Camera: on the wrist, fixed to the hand. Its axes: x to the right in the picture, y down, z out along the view.
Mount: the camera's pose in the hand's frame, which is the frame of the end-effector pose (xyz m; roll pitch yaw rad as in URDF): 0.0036 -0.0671 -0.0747 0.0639 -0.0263 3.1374
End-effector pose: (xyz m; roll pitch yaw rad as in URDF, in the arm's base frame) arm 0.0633 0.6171 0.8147 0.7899 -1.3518 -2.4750
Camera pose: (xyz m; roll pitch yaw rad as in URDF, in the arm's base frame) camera -0.0106 0.5515 0.7964 -0.6618 1.3298 0.7325
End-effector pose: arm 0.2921 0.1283 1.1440 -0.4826 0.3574 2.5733
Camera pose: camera 0.3502 0.2028 1.1099 0.5526 -0.3787 -0.5854
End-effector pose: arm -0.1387 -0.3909 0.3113 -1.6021 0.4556 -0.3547
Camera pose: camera -0.1322 -0.4707 0.3720 1.6787 -0.4504 2.7578
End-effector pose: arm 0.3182 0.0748 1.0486 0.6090 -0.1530 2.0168
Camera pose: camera 0.3212 0.0970 0.9507 -0.5435 0.1290 -1.1131
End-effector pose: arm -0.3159 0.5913 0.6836 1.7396 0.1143 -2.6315
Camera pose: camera -0.2722 0.5184 0.6299 -1.6788 -0.1140 0.5369
